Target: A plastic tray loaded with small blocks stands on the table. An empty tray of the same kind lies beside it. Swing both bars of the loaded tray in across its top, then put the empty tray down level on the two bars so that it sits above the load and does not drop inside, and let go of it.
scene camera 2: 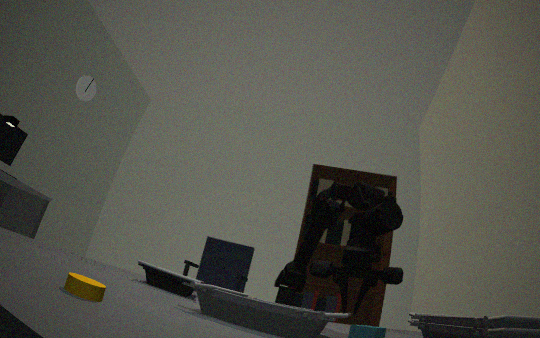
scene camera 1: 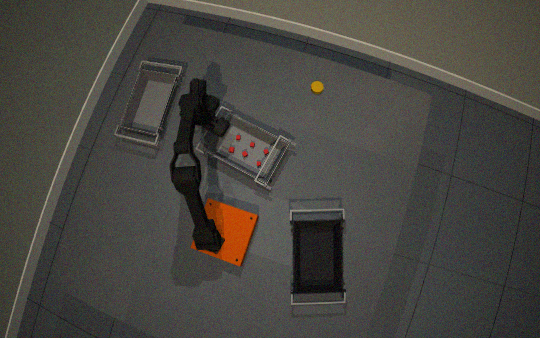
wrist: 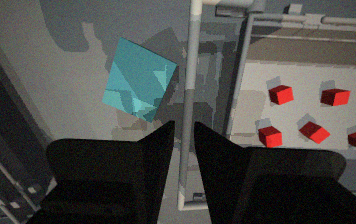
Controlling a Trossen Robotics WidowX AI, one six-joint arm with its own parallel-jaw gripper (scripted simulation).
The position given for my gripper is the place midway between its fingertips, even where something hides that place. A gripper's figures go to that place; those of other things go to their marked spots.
Labels:
My gripper (scene camera 2: 348, 314) is 58 cm from the lens. A dark tray (scene camera 2: 170, 281) is 89 cm from the lens. A yellow disc (scene camera 2: 79, 285): 36 cm from the lens. The marked spots on the dark tray and the yellow disc are 56 cm apart.

